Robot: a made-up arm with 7 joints.
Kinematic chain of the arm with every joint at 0, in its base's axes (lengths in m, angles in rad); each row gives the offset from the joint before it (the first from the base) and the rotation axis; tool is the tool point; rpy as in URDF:
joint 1: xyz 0.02 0 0.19 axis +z
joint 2: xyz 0 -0.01 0.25 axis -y
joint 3: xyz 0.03 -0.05 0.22 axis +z
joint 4: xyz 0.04 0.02 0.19 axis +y
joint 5: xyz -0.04 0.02 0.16 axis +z
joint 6: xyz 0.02 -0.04 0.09 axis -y
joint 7: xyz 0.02 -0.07 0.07 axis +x
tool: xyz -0.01 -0.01 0.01 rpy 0 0 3.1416
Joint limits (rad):
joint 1: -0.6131..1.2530
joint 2: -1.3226..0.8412
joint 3: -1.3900..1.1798
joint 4: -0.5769..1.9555
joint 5: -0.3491..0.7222
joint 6: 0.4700..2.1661
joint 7: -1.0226..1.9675
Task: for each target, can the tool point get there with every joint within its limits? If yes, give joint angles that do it. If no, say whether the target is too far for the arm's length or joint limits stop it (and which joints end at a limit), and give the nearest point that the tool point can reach.
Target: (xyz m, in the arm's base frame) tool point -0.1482 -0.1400 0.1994
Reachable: no: joint limits stop it (at a limit: joint 1, joint 2, joint 4, joint 5, joint 6) | nearest point 0.1285 -0.3937 0.2315 | short by 0.377 m
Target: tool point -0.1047 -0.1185 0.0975
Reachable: no: joint limits stop it (at a limit: joint 1, joint 2, joint 4, joint 5, joint 6) | nearest point 0.1893 -0.3296 0.1794 | short by 0.371 m
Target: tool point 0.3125 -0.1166 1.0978
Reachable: yes | joints 0.3498 -0.0803 -0.4114 0.7813 -0.1479 0.7938 1.5259
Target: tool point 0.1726 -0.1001 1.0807
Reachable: yes | joints 0.0792 -0.2843 -1.0495 0.0004 0.4058 1.8075 1.4678
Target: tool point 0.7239 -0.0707 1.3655
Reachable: no: too far | nearest point 0.4842 -0.0466 1.0504 | short by 0.397 m
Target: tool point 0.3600 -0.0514 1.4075
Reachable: no: too far | nearest point 0.2744 -0.0385 1.1639 | short by 0.259 m
